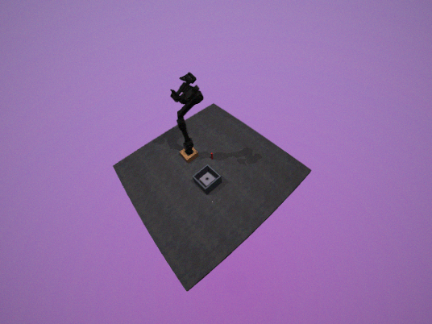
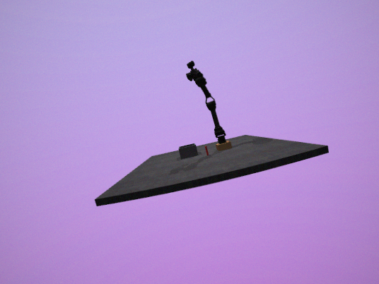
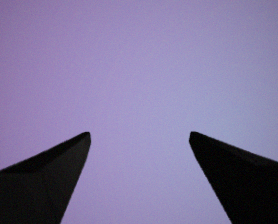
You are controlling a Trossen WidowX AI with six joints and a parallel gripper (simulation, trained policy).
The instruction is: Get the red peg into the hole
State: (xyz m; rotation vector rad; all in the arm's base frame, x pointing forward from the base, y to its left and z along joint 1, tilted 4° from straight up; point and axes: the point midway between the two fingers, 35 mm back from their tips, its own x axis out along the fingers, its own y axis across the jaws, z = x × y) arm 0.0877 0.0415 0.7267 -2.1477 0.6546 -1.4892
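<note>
My gripper tip is 76 cm above the red peg, 14 cm to the right of it and 1 cm short of it. Round my gripper tip: grey box (77 cm below, 19 cm ahead, 3 cm to the right).
</note>
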